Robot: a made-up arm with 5 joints.
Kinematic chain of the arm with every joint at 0, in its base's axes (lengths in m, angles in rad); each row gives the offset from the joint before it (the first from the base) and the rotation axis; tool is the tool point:
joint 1: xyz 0 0 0.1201 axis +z
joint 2: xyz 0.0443 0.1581 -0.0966 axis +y
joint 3: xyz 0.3 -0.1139 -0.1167 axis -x
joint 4: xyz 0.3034 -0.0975 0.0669 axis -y
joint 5: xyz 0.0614 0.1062 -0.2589 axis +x
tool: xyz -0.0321 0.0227 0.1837
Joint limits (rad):
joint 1: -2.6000..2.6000
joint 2: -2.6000..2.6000
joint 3: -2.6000..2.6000
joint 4: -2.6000..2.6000
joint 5: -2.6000..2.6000
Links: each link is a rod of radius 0.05 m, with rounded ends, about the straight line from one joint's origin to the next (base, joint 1, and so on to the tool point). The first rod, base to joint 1, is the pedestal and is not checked.
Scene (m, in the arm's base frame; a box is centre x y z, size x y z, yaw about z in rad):
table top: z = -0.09
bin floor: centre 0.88 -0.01 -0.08 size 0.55 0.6 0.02 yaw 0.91
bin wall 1: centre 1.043 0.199 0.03 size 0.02 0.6 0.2 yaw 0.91
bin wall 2: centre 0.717 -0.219 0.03 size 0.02 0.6 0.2 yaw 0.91
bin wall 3: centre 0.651 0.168 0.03 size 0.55 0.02 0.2 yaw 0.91
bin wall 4: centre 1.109 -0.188 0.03 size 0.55 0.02 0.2 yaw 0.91
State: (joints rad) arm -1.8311 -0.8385 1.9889 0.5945 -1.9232
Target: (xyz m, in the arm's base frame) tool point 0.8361 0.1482 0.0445
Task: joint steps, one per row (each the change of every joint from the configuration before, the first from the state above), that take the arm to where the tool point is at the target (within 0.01 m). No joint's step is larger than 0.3 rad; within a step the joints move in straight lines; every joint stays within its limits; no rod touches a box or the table.
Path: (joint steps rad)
1: 0.2586 -0.2489 -0.2120 -0.1836 -0.1907
2: 0.2586 -0.2488 -0.2120 -0.1835 -0.1907
3: 0.2586 -0.2489 -0.2121 -0.1836 -0.1907
4: 0.2611 0.2316 0.0338 0.0927 0.2445
5: 0.2610 0.2317 0.0338 0.0927 0.2445
6: 0.2611 0.2316 0.0337 0.0927 0.2445
7: 0.2610 0.2316 0.0338 0.0927 0.2445
8: 0.2611 0.2317 0.0338 0.0927 0.2445

